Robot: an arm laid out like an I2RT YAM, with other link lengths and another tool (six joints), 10 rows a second.
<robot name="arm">
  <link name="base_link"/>
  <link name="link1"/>
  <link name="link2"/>
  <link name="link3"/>
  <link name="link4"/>
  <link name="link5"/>
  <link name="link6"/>
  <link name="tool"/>
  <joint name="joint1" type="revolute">
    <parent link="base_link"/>
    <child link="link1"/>
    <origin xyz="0 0 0.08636" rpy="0 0 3.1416"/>
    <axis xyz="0 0 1"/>
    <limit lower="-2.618" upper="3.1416"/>
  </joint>
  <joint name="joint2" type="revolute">
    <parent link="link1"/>
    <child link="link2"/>
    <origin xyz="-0.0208 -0.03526 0.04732" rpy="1.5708 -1.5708 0"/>
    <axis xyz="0 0 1"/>
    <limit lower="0" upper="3.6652"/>
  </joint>
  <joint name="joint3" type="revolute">
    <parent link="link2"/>
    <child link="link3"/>
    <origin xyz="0 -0.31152 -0.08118" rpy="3.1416 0 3.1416"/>
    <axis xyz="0 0 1"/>
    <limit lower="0" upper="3.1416"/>
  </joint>
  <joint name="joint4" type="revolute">
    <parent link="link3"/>
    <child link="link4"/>
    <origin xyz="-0.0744 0.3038 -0.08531" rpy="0 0 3.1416"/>
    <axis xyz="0 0 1"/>
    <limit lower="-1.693" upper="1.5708"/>
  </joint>
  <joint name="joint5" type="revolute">
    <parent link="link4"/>
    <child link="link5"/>
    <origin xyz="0.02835 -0.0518 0.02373" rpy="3.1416 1.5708 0"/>
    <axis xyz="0 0 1"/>
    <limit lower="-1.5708" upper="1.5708"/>
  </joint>
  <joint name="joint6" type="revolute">
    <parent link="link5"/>
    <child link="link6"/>
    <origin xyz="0 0.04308 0.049" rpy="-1.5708 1.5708 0"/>
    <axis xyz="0 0 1"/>
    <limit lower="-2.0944" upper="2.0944"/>
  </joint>
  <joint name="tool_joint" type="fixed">
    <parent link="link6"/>
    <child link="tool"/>
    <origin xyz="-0.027 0.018 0.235" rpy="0 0.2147 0.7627"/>
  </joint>
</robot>
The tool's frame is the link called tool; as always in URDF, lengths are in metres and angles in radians.
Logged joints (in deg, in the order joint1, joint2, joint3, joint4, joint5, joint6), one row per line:
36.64 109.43 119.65 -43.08 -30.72 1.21
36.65 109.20 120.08 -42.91 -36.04 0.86
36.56 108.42 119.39 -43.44 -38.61 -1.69
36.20 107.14 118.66 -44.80 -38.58 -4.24
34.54 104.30 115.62 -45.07 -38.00 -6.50
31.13 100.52 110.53 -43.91 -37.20 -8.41
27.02 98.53 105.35 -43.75 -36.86 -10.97
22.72 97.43 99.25 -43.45 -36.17 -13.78
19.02 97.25 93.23 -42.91 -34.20 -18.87
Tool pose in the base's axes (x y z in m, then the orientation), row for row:
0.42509 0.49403 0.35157 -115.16 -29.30 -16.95
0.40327 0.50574 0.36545 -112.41 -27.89 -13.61
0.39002 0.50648 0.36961 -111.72 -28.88 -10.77
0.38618 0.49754 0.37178 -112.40 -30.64 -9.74
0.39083 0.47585 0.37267 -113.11 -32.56 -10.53
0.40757 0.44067 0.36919 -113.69 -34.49 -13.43
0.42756 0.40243 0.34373 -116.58 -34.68 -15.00
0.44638 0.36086 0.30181 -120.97 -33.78 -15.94
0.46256 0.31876 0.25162 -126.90 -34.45 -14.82
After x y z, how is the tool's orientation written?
As angles about the fixed x, y, z axes (roll, pitch, yaw), in degrees.
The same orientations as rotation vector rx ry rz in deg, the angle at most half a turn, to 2 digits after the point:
-115.63 -1.92 -40.18
-112.57 -5.17 -36.22
-111.34 -8.80 -35.21
-111.61 -10.79 -36.37
-112.22 -11.11 -38.91
-113.16 -9.40 -42.81
-116.21 -6.94 -44.60
-120.63 -3.76 -45.10
-125.92 -3.07 -46.29

